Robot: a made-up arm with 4 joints.
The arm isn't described. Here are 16 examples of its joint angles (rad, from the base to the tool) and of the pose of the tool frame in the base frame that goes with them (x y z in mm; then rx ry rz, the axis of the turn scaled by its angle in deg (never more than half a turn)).
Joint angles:
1: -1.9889 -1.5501 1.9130 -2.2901
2: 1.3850 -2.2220 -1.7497 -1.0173
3: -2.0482 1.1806 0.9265 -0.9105
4: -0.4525 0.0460 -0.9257 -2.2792
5: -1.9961 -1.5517 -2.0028 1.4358
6: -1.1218 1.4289 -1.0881 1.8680
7: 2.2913 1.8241 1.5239 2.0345
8: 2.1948 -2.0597 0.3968 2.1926
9: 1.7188 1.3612 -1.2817 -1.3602
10: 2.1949 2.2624 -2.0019 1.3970
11: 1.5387 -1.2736 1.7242 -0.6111
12: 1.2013 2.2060 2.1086 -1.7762
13: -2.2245 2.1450 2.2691 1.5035
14: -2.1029 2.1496 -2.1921 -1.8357
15: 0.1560 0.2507 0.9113 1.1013
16: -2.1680 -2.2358 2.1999 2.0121
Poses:
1: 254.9 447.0 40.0 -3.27 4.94 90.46
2: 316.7 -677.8 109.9 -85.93 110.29 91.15
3: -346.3 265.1 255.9 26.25 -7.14 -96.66
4: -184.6 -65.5 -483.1 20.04 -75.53 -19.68
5: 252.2 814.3 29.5 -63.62 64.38 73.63
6: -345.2 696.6 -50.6 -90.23 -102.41 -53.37
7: -289.5 -245.4 292.8 -65.47 -90.68 -65.36
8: 212.7 -455.8 405.7 83.75 -93.36 16.27
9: -337.2 -614.8 301.7 -84.17 -69.10 -53.96
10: 5.2 -800.5 240.0 56.80 36.70 -40.05
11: 160.3 -255.9 620.9 22.98 -48.87 90.33
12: -79.8 -207.4 -267.0 78.67 21.66 -66.91
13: -107.2 -46.6 588.4 35.11 90.67 -72.46
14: -123.1 356.6 768.6 82.11 134.59 -60.46
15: -82.0 -396.2 -37.7 -7.50 9.69 -15.13
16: 352.4 231.5 241.4 70.69 -134.97 63.71
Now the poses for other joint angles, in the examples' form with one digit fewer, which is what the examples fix.
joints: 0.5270 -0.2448 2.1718 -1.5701
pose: -283 -555 96 -29.4 144.1 -33.0
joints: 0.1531 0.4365 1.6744 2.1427
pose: -258 -317 -9 -2.6 24.4 -26.5
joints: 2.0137 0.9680 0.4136 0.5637
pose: -229 -212 615 -100.7 -49.4 -42.1
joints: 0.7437 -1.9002 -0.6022 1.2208
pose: 252 -468 -322 -123.5 103.3 50.4
